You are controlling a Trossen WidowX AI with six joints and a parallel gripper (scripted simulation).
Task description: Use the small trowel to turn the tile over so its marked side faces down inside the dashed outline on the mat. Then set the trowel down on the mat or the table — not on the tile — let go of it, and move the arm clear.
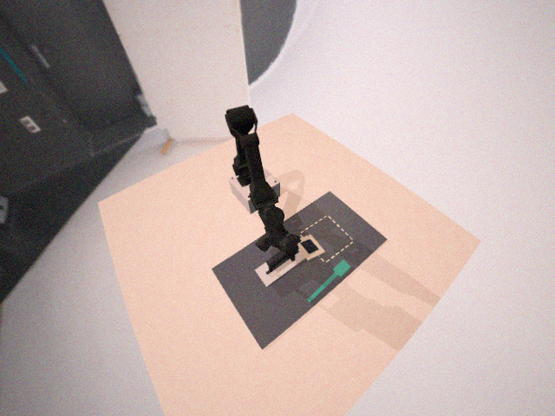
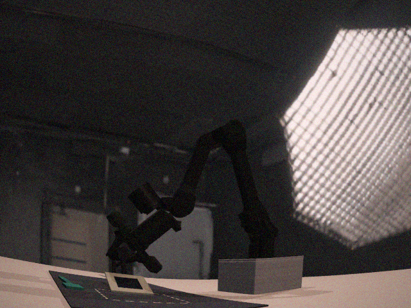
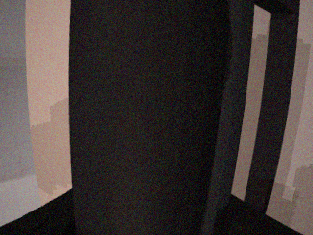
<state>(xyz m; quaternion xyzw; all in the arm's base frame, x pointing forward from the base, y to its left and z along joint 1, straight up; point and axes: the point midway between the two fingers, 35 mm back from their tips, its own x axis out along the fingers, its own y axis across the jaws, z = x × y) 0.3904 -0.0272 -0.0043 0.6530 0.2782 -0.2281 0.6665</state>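
My gripper tip is 3 cm past the cream tile, 10 cm to the right of it and 5 cm above it. From my gripper tip the other things lie so: green trowel (12 cm ahead, 11 cm to the left, 7 cm below); dark mat (2 cm behind, 7 cm to the left, 9 cm below).
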